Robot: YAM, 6 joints.
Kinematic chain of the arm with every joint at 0, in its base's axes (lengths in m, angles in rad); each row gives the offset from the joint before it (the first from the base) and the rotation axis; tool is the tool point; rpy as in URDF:
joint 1: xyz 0 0 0.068 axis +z
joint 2: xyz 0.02 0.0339 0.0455 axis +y
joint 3: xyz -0.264 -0.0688 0 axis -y
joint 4: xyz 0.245 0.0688 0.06 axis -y
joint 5: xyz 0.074 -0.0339 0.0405 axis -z
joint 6: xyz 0.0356 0 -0.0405 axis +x
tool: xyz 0 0 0 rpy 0 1.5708 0
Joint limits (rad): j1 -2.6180..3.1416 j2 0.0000..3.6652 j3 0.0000..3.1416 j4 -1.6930..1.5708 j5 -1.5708..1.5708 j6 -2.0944..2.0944
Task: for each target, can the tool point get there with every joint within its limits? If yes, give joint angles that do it. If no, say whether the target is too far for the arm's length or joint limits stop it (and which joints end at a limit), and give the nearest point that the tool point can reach.
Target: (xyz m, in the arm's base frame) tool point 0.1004 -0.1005 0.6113
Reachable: yes | joints 2.2833 0.7288 1.6663 1.2373 0.2925 -0.3123
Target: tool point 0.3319 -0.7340 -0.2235
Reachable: no: too far | nearest point 0.2452 -0.5423 -0.1332 | short by 0.229 m
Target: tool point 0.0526 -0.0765 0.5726
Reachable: yes | joints -0.9246 1.1979 2.2722 -1.3596 0.1150 1.0240
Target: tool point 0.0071 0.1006 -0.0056
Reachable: yes | joints 1.3321 2.7584 0.6933 -1.3286 -0.4926 -0.8560
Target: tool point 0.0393 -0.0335 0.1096
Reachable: yes | joints -0.6027 1.0821 0.2452 -1.2444 0.1518 1.2388
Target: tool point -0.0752 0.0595 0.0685
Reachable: yes | joints 2.3927 1.9899 0.4516 -1.1947 -0.2164 0.7594
